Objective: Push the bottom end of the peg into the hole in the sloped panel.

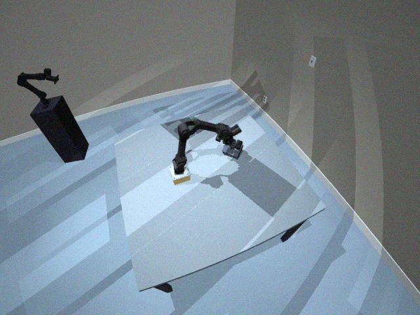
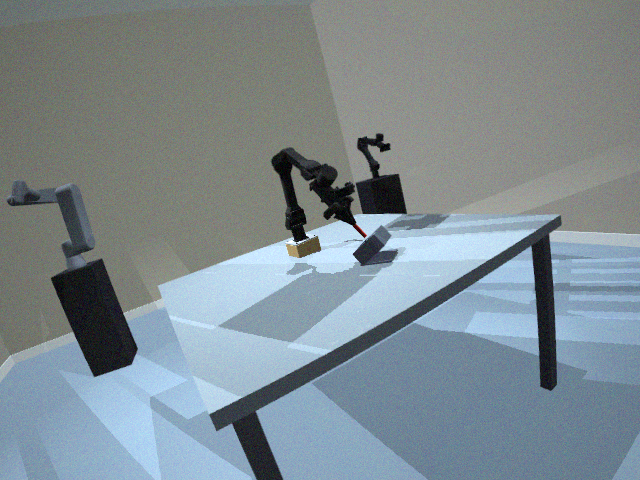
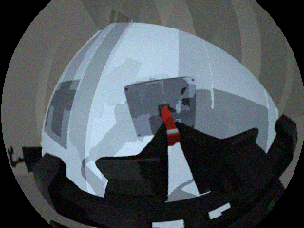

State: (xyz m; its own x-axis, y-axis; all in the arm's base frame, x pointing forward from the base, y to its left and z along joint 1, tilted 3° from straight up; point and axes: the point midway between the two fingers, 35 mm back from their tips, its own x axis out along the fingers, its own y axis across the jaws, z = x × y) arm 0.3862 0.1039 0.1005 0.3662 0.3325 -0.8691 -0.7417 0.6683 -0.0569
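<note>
My gripper tip is 80 mm above the panel, 30 mm to the right of it and 30 mm short of it. From my gripper tip the other things lie so: red peg (right at my gripper tip).
</note>
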